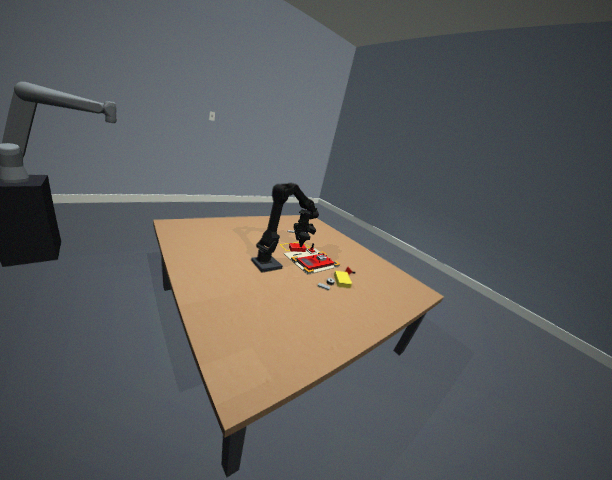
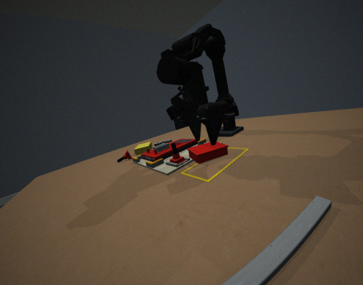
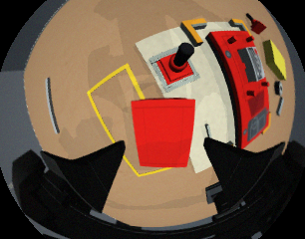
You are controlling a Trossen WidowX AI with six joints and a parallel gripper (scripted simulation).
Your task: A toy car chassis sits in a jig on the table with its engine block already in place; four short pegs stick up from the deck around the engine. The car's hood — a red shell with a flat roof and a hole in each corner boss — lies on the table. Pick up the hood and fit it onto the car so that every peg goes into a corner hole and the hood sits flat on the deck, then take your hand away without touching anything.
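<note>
My gripper tip is 2 cm above the red hood. The rest, counted from my gripper tip: grey strip 22 cm to the left, 18 cm ahead, 4 cm below; pale jig plate 15 cm to the right, 3 cm below; yellow block 37 cm to the right, 3 cm below.
</note>
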